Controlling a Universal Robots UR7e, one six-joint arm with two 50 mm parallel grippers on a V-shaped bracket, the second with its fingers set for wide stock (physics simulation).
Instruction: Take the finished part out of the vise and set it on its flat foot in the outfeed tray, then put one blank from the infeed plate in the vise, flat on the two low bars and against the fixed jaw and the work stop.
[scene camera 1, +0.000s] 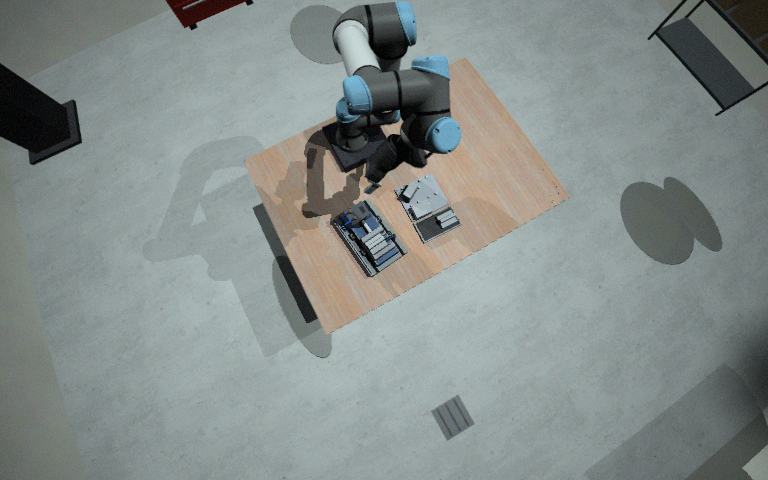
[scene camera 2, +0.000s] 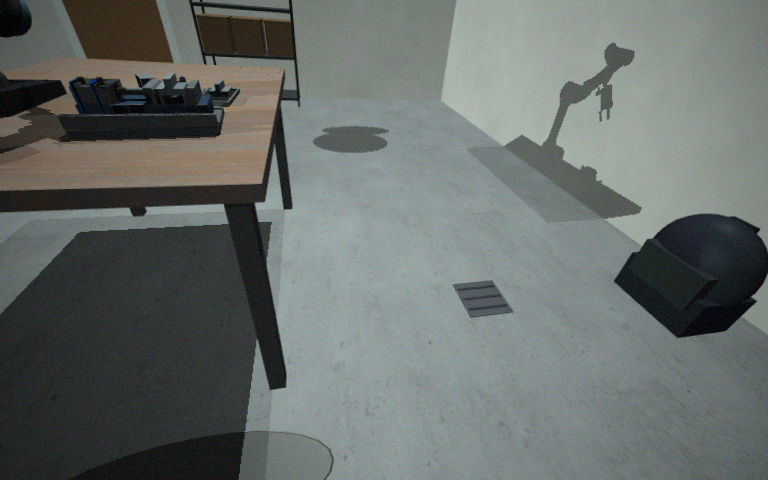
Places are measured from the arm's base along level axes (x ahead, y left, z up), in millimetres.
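Where they show: hand at its tool point: (scene camera 1: 370, 182); arm's base at its link origin: (scene camera 1: 352, 139).
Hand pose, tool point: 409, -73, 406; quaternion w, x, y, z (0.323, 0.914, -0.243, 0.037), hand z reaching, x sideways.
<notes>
Each offset is from my tool point to the top centre of the thing, as dx, dy, dz. "spot": to the spot under its first point. Level surfaces: height alone.
The vise (scene camera 1: 380, 246) (scene camera 2: 180, 93) stands on the left of the table's fixtures, with grey jaw blocks over a blue body. A small pale block {spot: +17, -29, -389} (scene camera 1: 369, 226) shows among its parts; I cannot tell whether it is the finished part. The pale infeed plate {-27, +249, -440} (scene camera 1: 433, 195), dotted with pins, bears a grey blank {-60, +203, -382} (scene camera 1: 411, 190). The dark outfeed tray (scene camera 1: 429, 228) adjoins it and holds a stepped grey piece {+116, +299, -408} (scene camera 1: 447, 219). My gripper (scene camera 1: 372, 187) is above the table, between the robot base and the vise. Its wall shadow shows two fingers apart with nothing visible between them.
The robot base (scene camera 1: 346, 160) stands behind the fixtures on the wooden table {dz -449} (scene camera 1: 492, 118) (scene camera 2: 169, 164). A low dark rail {+62, -129, -398} (scene camera 2: 138, 124) runs along the vise's near side. A shelf unit (scene camera 2: 295, 73) and a red cabinet (scene camera 1: 212, 11) stand away from the table.
</notes>
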